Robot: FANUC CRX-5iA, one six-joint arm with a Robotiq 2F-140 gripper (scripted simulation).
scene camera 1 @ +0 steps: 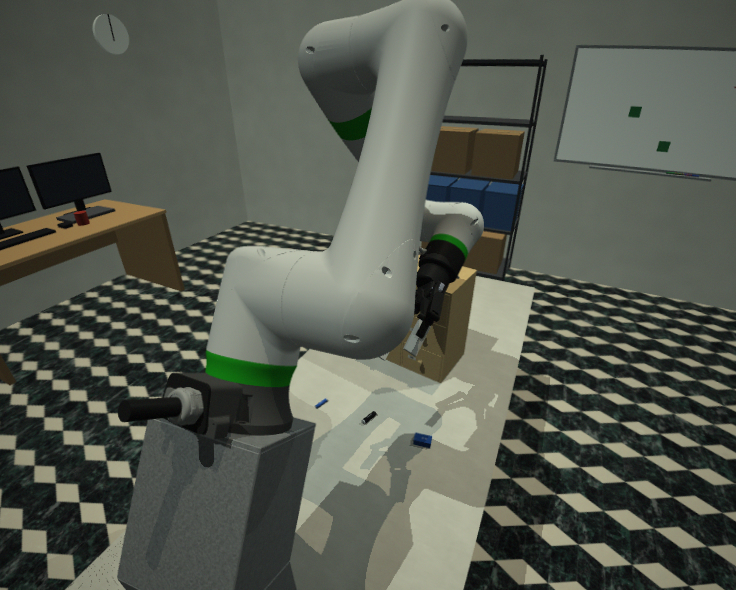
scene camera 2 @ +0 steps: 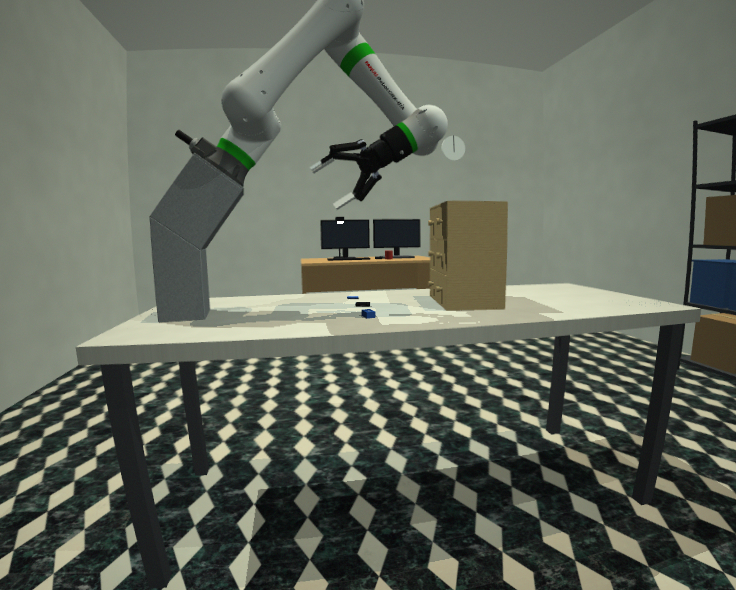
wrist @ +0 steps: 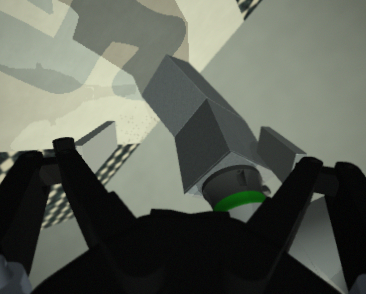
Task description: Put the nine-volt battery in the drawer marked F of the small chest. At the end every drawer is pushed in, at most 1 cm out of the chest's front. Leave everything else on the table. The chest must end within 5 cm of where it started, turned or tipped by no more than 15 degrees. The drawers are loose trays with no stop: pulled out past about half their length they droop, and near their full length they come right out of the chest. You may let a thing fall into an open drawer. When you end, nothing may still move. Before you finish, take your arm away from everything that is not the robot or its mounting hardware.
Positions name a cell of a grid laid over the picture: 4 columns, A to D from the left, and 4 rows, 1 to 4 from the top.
Labels:
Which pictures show my gripper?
Scene camera 1, scene camera 2 and the wrist view: all of them.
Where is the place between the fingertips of my gripper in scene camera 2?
At B2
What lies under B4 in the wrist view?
My gripper.

